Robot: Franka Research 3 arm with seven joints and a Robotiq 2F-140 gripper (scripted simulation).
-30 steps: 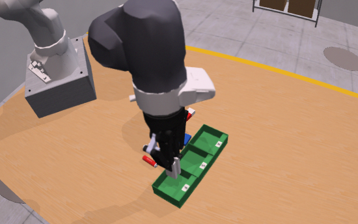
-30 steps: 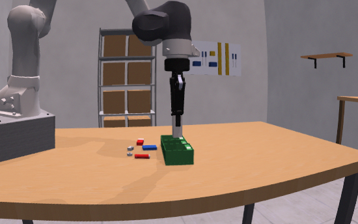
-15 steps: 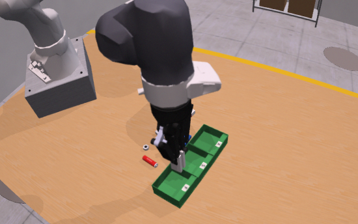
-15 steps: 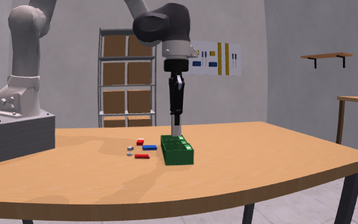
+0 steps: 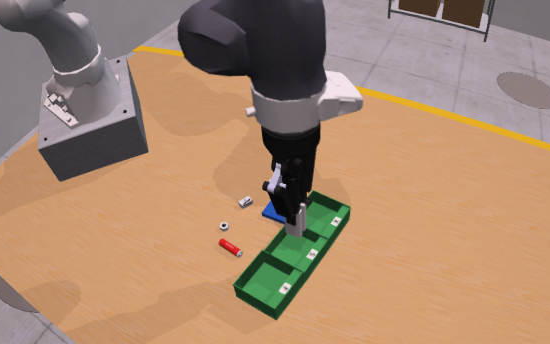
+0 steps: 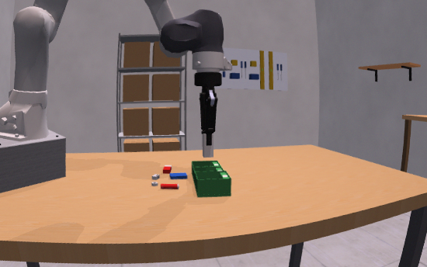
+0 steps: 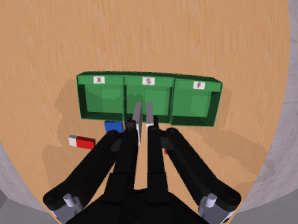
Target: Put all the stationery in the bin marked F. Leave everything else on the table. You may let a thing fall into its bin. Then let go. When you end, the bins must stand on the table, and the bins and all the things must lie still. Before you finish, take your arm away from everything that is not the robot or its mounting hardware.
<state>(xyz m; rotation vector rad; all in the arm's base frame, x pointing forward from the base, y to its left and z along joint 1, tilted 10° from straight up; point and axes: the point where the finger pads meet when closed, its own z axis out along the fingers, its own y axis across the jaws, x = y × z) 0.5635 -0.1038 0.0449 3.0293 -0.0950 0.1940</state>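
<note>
My gripper is now 90 mm above the green three-compartment bin. Round my hand: flat blue block 70 mm behind, 80 mm to the left, 100 mm below; red cylinder 120 mm behind, 40 mm to the right, 100 mm below; metal nut 150 mm behind, 110 mm below.
</note>
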